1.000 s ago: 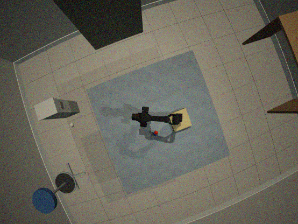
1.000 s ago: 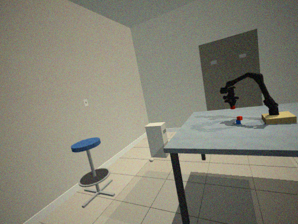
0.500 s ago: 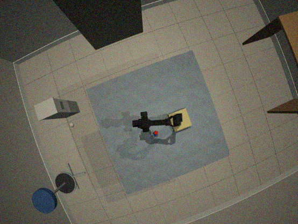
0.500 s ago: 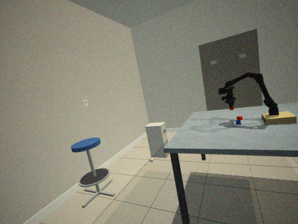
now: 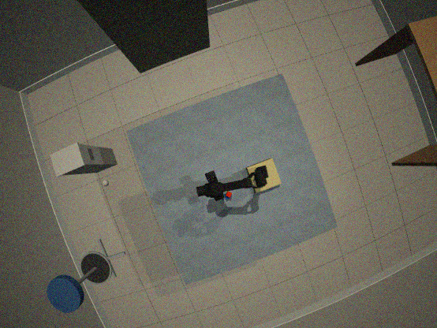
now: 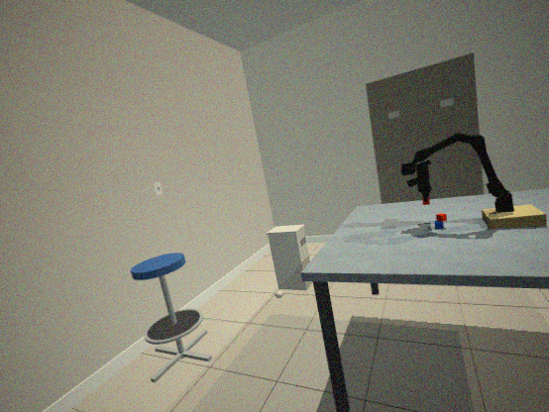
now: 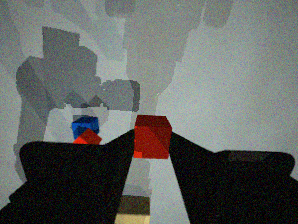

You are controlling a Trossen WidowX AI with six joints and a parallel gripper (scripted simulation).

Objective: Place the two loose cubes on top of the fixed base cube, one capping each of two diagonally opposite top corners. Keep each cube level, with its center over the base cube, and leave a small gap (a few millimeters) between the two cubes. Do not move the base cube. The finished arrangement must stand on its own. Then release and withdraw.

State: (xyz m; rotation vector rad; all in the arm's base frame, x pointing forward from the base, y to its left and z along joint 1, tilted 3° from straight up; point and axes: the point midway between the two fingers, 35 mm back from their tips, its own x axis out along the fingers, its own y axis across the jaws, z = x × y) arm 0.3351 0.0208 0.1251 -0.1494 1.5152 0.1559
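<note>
Right now the blue cube is 7 cm behind my gripper tip, 11 cm to the left of it and 11 cm below it.
</note>
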